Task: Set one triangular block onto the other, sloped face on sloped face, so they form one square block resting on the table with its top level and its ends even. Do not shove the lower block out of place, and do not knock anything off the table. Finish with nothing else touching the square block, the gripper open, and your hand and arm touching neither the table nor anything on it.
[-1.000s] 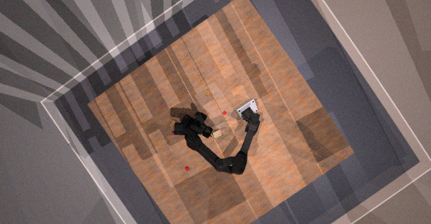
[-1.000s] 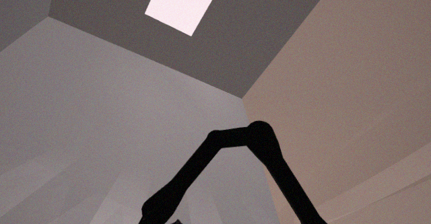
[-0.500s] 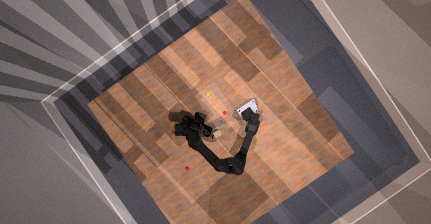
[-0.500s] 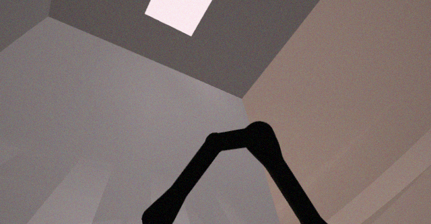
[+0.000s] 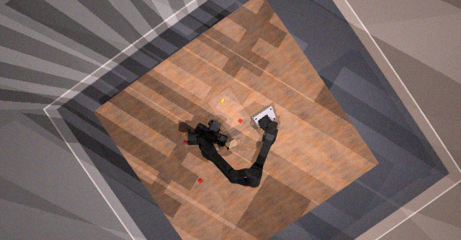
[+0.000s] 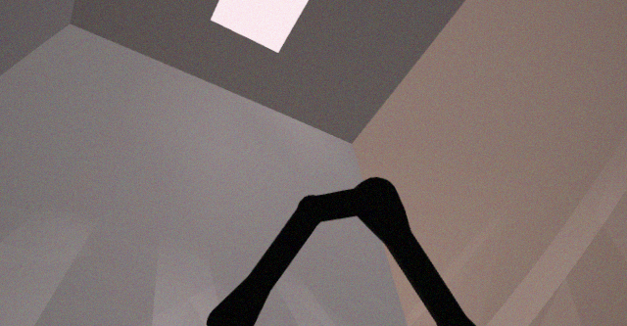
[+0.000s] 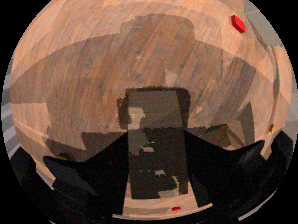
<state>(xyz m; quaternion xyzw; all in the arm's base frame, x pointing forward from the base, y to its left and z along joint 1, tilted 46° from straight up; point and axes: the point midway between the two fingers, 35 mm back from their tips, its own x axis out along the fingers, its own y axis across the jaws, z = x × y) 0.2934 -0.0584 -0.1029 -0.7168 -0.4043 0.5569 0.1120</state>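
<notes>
Right now my gripper tip is 10 mm short of the tan triangular block and 10 mm below it.
</notes>
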